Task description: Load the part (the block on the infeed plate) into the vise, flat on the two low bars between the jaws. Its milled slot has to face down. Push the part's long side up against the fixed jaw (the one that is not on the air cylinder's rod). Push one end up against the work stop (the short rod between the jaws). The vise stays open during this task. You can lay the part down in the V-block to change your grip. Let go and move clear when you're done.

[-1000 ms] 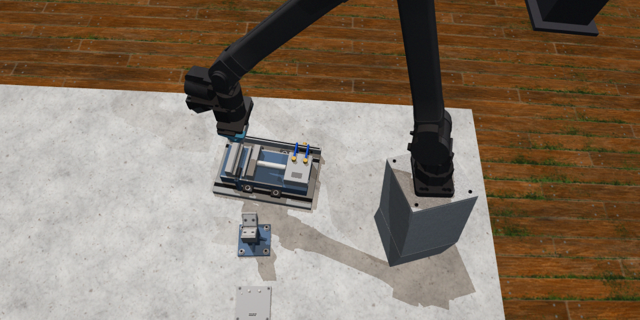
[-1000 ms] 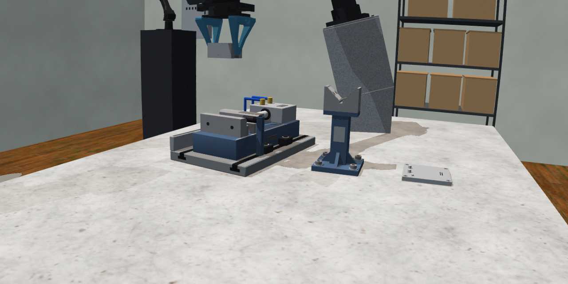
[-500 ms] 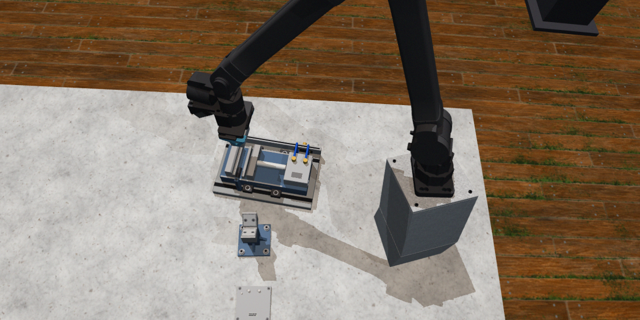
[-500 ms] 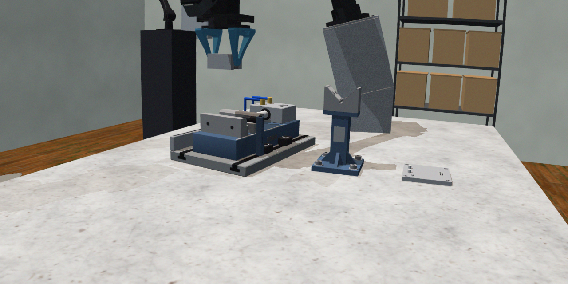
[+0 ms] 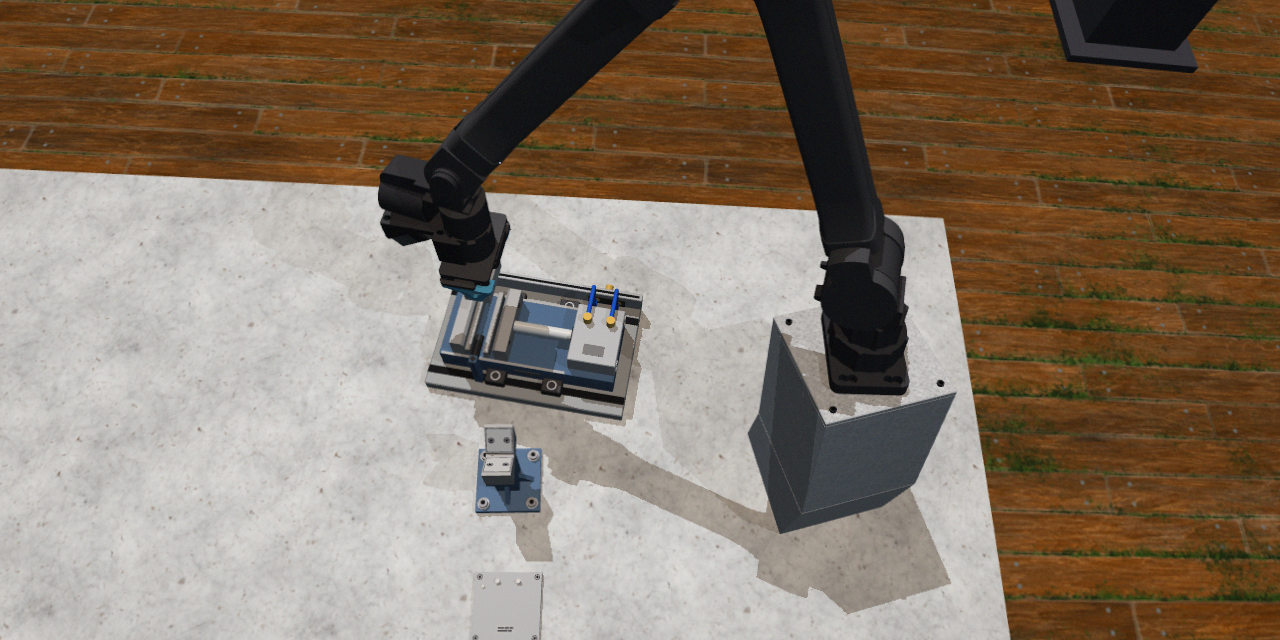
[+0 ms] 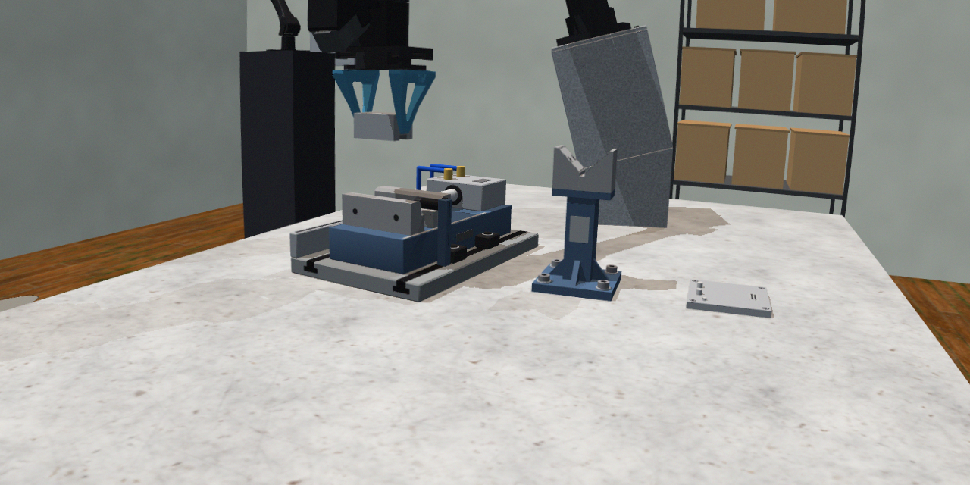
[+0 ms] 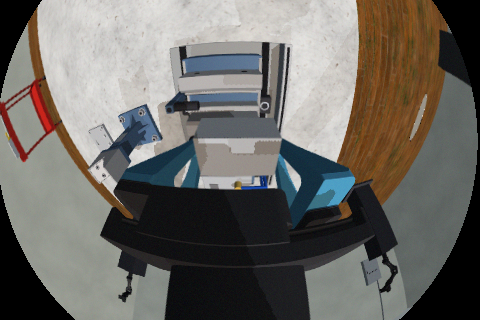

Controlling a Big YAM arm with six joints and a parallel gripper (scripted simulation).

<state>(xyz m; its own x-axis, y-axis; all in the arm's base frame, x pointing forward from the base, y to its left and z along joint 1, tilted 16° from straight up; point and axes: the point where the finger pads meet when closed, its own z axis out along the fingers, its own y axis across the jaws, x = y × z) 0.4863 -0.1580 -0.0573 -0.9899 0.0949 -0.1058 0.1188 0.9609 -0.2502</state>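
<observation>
The fixed jaw is 3 cm ahead of my hand, 2 cm to the left of it and 10 cm below it. The rest, counted from my hand: work stop 1 cm ahead, 7 cm to the left, 9 cm below; then grey part 1 cm below; then moving jaw 3 cm behind, 2 cm to the left, 10 cm below.
</observation>
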